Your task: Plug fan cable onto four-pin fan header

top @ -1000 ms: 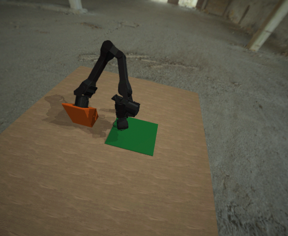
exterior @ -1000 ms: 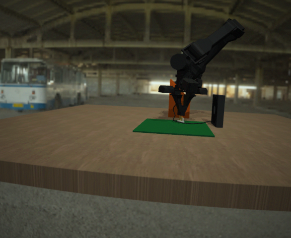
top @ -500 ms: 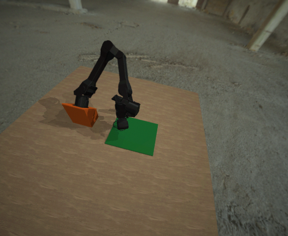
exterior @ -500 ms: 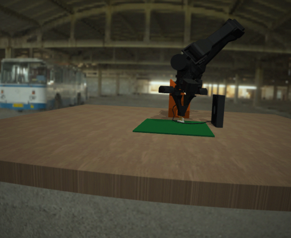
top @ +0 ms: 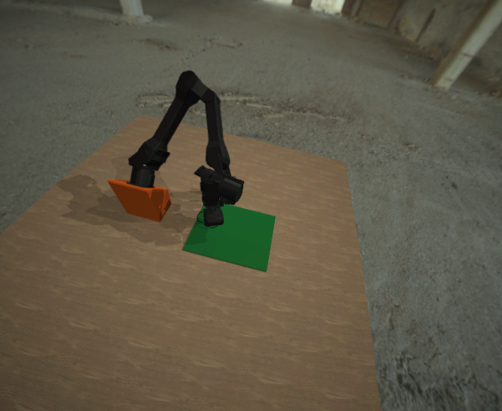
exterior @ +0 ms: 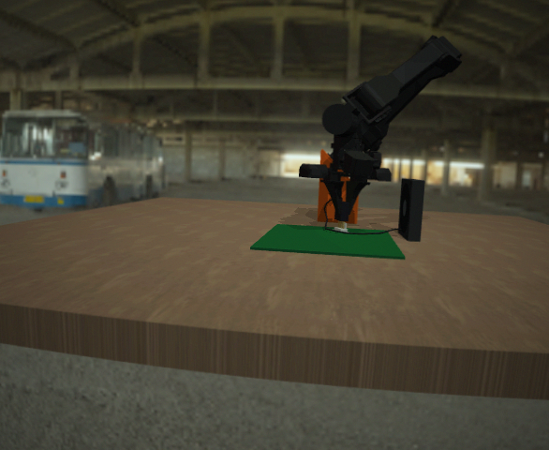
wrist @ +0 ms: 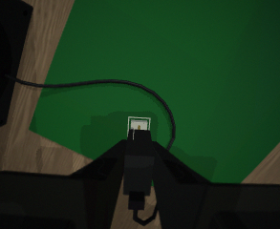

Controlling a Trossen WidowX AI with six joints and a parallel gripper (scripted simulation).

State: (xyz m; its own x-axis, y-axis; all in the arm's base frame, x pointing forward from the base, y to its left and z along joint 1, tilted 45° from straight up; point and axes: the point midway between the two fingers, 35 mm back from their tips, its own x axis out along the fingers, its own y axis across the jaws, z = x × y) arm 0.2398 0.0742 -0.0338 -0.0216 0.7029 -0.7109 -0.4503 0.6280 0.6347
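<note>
My gripper tip is 1 cm past the white four-pin fan header and 4 cm above it. Also, from my gripper tip: green board (9 cm ahead, 2 cm to the right, 5 cm below); black plug (1 cm behind, 1 cm above); black fan (1 cm behind, 13 cm to the left, 2 cm above).
</note>
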